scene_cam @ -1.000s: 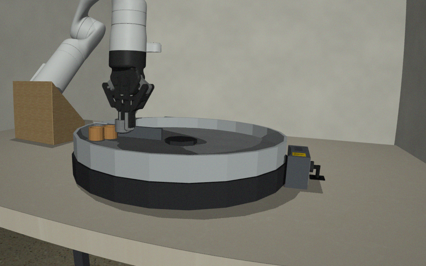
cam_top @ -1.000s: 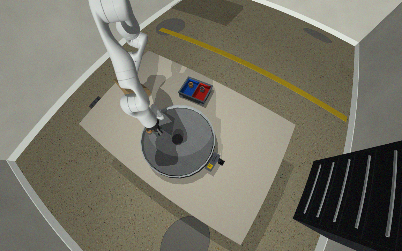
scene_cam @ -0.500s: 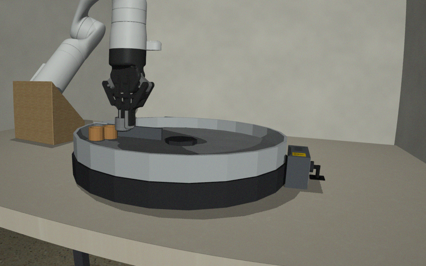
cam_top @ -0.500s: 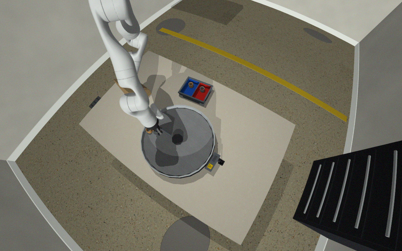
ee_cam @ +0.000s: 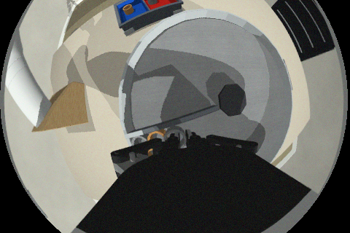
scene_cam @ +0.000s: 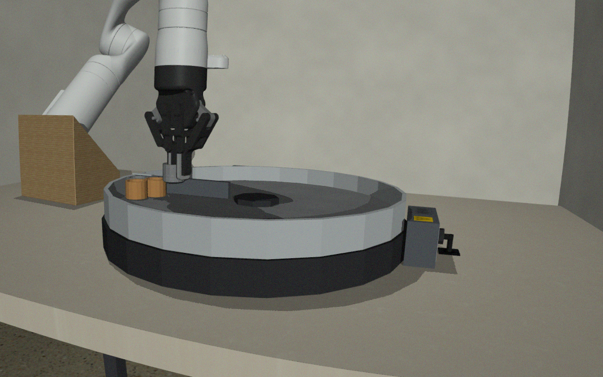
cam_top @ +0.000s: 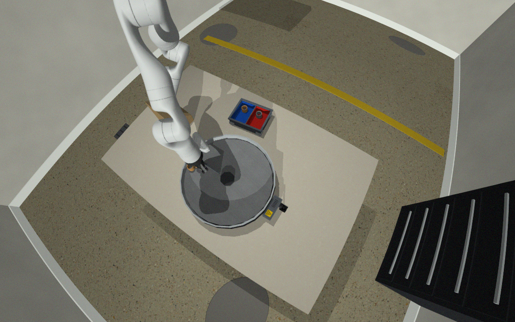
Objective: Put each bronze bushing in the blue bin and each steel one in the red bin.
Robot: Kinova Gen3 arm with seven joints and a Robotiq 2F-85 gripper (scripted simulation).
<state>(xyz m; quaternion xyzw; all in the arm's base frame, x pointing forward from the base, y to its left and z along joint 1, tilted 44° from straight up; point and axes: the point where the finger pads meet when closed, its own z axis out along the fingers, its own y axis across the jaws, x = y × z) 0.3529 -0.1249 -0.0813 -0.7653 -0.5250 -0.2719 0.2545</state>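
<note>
Right now my hand is 110 mm short of the grey turntable, 20 mm to the right of it and 50 mm above it.
</note>
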